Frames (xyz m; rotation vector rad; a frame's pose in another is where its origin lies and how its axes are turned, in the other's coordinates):
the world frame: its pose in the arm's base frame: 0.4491 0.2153 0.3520 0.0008 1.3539 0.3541
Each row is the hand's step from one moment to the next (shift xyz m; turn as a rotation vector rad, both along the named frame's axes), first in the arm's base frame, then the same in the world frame.
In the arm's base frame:
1: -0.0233 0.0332 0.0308 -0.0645 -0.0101 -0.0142
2: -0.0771 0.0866 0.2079 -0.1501 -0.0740 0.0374
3: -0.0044 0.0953 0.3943 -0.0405 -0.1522 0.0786
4: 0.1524 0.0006 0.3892 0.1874 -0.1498 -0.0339
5: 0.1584 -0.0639 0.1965 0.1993 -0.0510 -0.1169
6: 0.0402 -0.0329 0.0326 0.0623 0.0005 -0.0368
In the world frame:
1: -0.0250 0.0435 -0.0086 0.0000 0.0036 -0.0667
2: -0.1897 0.1435 -0.0095 -0.0797 -0.0251 -0.1497
3: -0.3528 0.1716 0.1033 -0.1198 -0.1180 -0.0519
4: -0.3448 0.0419 0.2325 0.0269 -0.1954 0.1408
5: -0.1762 -0.0599 0.1820 0.1327 -0.1217 0.1535
6: -0.0324 -0.0345 0.0390 0.0458 -0.0225 0.0513

